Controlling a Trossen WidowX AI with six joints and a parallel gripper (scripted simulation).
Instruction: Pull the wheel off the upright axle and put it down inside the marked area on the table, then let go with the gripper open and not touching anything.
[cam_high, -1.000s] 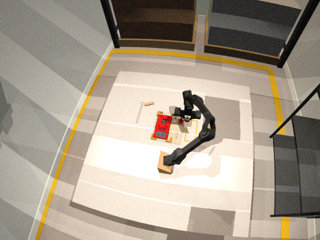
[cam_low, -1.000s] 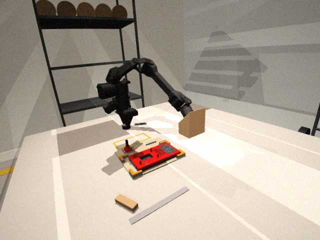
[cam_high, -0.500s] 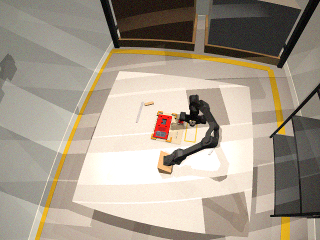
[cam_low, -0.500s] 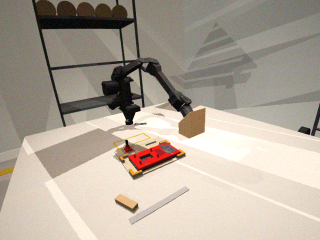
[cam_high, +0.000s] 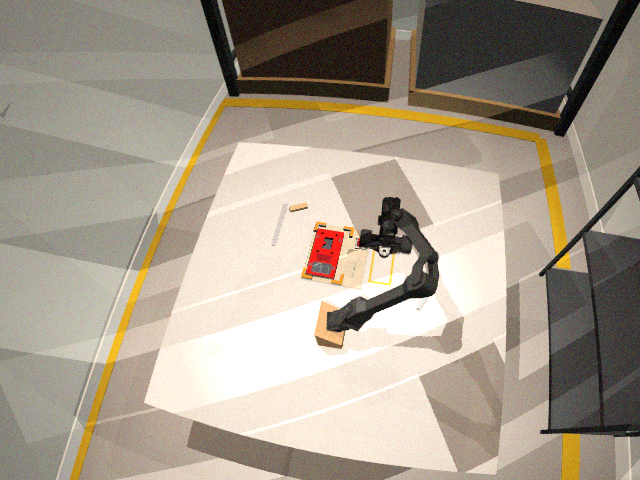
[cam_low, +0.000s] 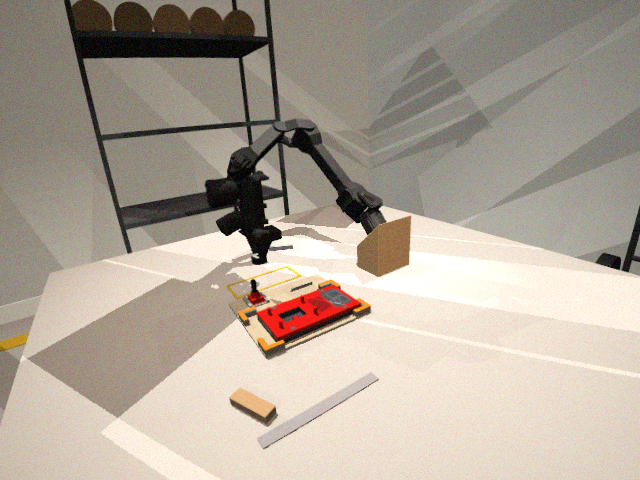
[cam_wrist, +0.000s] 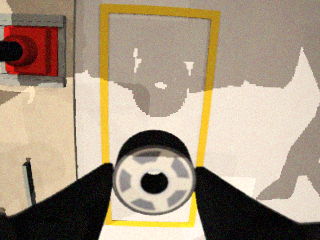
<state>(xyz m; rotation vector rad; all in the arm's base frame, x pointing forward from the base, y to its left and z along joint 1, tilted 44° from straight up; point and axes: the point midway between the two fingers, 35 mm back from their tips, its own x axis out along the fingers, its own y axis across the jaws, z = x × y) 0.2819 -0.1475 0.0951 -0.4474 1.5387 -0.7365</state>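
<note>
Right now my gripper tip is right at the wheel. Round my gripper tip: wooden block (24 cm ahead, 35 cm to the left, 6 cm below); grey strip (16 cm ahead, 42 cm to the left, 7 cm below).
</note>
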